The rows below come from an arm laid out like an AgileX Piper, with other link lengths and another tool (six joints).
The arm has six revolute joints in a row. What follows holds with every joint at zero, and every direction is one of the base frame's.
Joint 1 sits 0.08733 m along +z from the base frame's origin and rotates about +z.
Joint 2 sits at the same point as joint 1 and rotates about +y.
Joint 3 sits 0.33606 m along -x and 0.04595 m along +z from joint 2 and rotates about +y.
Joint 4 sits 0.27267 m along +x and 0.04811 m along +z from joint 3 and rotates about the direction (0.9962, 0, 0.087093).
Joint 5 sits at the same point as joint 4 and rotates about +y.
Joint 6 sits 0.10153 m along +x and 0.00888 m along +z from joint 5 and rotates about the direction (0.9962, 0, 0.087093).
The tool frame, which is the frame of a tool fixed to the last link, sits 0.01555 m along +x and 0.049 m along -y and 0.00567 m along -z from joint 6; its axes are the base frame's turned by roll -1.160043, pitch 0.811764 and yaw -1.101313 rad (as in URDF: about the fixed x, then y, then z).
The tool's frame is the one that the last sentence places.
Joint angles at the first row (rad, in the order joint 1, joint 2, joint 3, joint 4, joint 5, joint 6):
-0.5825, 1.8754, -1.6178, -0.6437, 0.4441, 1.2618
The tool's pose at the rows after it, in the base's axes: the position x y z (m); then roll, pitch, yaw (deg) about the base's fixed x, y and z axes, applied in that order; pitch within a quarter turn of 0, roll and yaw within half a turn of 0:
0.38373 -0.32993 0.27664 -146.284 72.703 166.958
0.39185 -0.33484 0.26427 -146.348 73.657 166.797
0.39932 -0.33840 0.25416 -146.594 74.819 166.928
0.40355 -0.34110 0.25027 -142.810 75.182 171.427
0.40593 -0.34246 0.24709 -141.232 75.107 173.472
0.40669 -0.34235 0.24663 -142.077 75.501 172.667
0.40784 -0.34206 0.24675 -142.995 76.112 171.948
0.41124 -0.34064 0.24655 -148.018 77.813 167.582
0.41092 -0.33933 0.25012 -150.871 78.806 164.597
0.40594 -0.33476 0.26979 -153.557 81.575 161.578
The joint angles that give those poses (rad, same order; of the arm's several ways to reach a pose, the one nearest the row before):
-0.5825, 1.9060, -1.6178, -0.7216, 0.4086, 1.3240
-0.5825, 1.9373, -1.6194, -0.7910, 0.3760, 1.4059
-0.5825, 1.9622, -1.6194, -0.8552, 0.3403, 1.4813
-0.5825, 1.9750, -1.6194, -0.9089, 0.3160, 1.5203
-0.5825, 1.9834, -1.6194, -0.9306, 0.3043, 1.5335
-0.5825, 1.9843, -1.6194, -0.9347, 0.2995, 1.5442
-0.5825, 1.9843, -1.6194, -0.9387, 0.2907, 1.5557
-0.5825, 1.9843, -1.6194, -0.9320, 0.2654, 1.5760
-0.5825, 1.9767, -1.6194, -0.9305, 0.2614, 1.5906
-0.5825, 1.9379, -1.6194, -0.9262, 0.2590, 1.6092

